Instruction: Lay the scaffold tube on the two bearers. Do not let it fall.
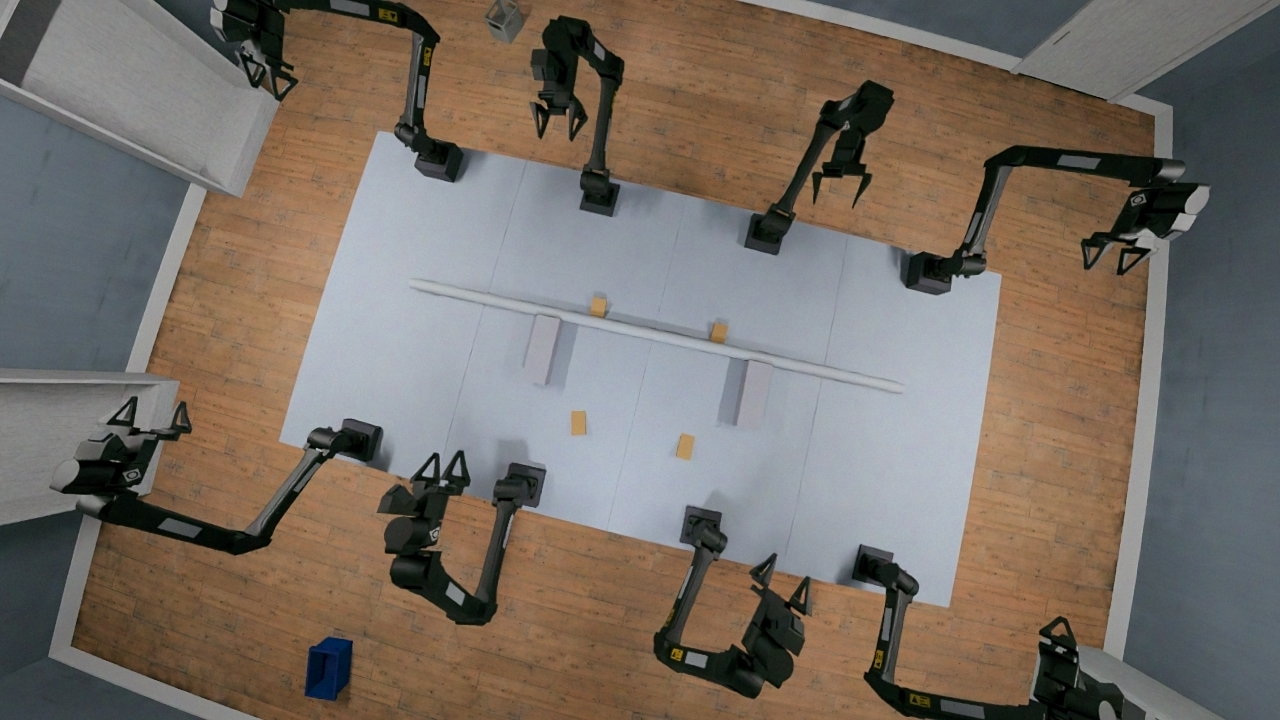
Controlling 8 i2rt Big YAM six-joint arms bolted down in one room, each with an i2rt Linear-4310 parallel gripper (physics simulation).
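A long white scaffold tube (657,334) lies slantwise across the pale mat, along the upper ends of two pale bearers (542,351) (754,394); whether it touches them cannot be told. In the upper row, the far-left gripper (268,89), the second gripper (556,135), the third gripper (836,200) and the far-right gripper (1104,268) are open, away from the tube. In the lower row, the far-left gripper (156,405), the second gripper (448,455) and the third gripper (789,569) are open, away from the tube. The lower-right gripper is partly hidden; its opening cannot be told.
Two yellow blocks (597,305) (718,331) show at the tube's upper side, partly covered by it. Two more yellow blocks (578,422) (684,445) lie lower on the mat (930,501). A blue bin (328,668) and a grey box (504,21) stand on the wooden floor.
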